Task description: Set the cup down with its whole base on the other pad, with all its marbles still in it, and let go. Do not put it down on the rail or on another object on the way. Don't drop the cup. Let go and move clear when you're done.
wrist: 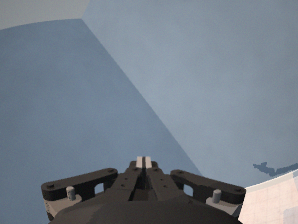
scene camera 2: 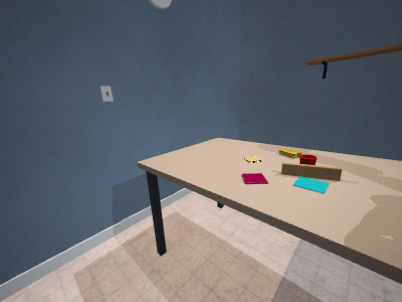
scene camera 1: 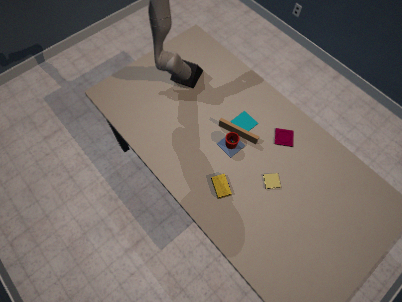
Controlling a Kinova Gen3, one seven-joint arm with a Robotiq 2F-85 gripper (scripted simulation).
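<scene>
You'd see my gripper [wrist: 143,165], and there's a wooden rail [scene camera 2: 310,171] as well.
</scene>
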